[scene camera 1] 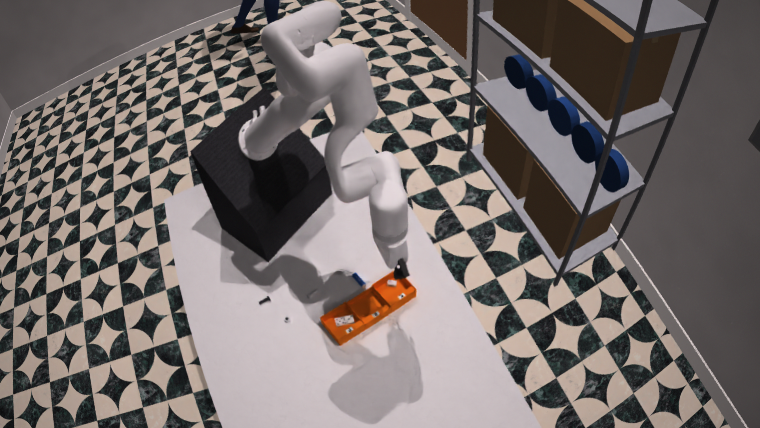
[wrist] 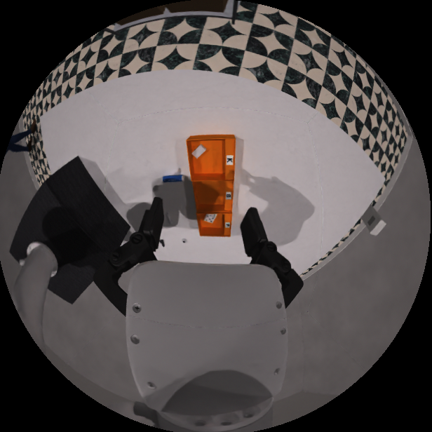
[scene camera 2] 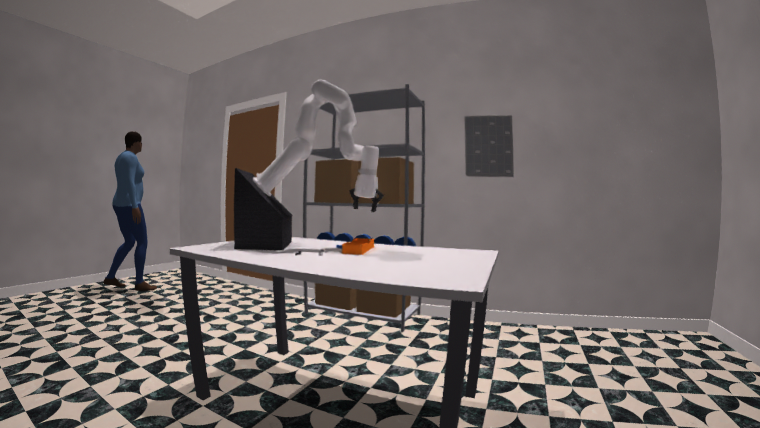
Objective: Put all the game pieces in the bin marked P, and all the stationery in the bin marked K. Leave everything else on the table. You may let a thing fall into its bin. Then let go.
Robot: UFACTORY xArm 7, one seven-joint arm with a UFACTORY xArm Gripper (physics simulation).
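Frame: origin at the arm's base, x ahead, y left, z up, level; centimetres.
Seen in the pictures: gripper, between the fingertips: (scene camera 2: 364, 210); arm's base, origin of its link: (scene camera 1: 257, 139) (scene camera 2: 261, 187).
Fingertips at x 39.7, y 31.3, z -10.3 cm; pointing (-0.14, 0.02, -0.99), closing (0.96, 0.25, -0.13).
Observation:
Offsets run from my fingertips to a thing's middle. "spot": to the spot under its first point. Level surfaces: height alone.
My gripper (scene camera 1: 401, 268) (scene camera 2: 365, 208) (wrist: 204, 211) is open and empty, high above the orange bins. A small white block {dx -3.2, dy -0.1, dz -16.2 cm} (scene camera 1: 391, 282) (wrist: 199, 151) lies in bin K (scene camera 1: 396, 304) (wrist: 215, 167). A white piece with dark spots {dx +6.0, dy -14.3, dz -16.4 cm} (scene camera 1: 344, 320) (wrist: 210, 218) lies in bin P {spot: dx +11.7, dy -13.9, dz -15.6 cm} (scene camera 1: 348, 337) (wrist: 215, 232). A blue, roughly cylindrical thing {dx -6.1, dy -8.6, dz -16.7 cm} (scene camera 1: 358, 279) (wrist: 172, 178) lies on the table beside the bins. A black bolt-like piece {dx -3.6, dy -36.2, dz -16.9 cm} (scene camera 1: 264, 300) (wrist: 161, 243) and a small nut-like piece {dx +3.2, dy -30.0, dz -17.0 cm} (scene camera 1: 286, 320) (wrist: 184, 241) lie farther off. A faint pale thing {dx -4.0, dy -21.9, dz -16.9 cm} (scene camera 1: 312, 293) lies in the arm's shadow, too unclear to name.
The middle bin B {spot: dx +2.3, dy -8.4, dz -16.7 cm} (scene camera 1: 364, 306) (wrist: 210, 195) joins K and P in one row. The black arm base (scene camera 1: 265, 186) (scene camera 2: 261, 217) stands on the white table {dz -17.4 cm} (scene camera 1: 265, 382) (scene camera 2: 425, 271). A shelf unit (scene camera 2: 407, 122) and a person (scene camera 2: 129, 180) are beyond the table.

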